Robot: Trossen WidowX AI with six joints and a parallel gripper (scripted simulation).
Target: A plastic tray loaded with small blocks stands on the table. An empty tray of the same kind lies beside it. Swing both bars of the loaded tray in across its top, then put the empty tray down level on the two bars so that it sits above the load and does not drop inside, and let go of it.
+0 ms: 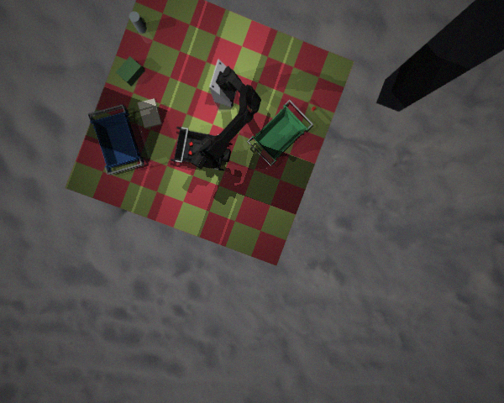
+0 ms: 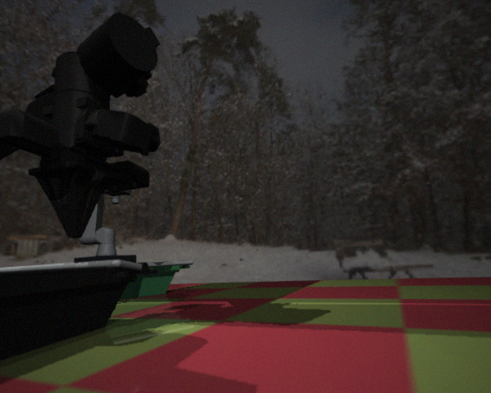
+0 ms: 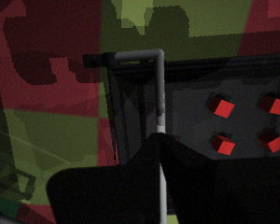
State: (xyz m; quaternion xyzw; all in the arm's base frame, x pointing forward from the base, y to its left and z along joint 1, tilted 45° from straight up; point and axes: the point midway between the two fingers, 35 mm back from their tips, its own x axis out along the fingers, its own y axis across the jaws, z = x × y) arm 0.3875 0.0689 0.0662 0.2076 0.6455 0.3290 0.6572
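The green tray lies 29 cm to the left of my gripper tip, 26 cm behind it and 5 cm below it. Round my gripper tip: cream block: 46 cm to the right, 11 cm behind, 9 cm below; then green block: 62 cm to the right, 29 cm behind, 7 cm below.
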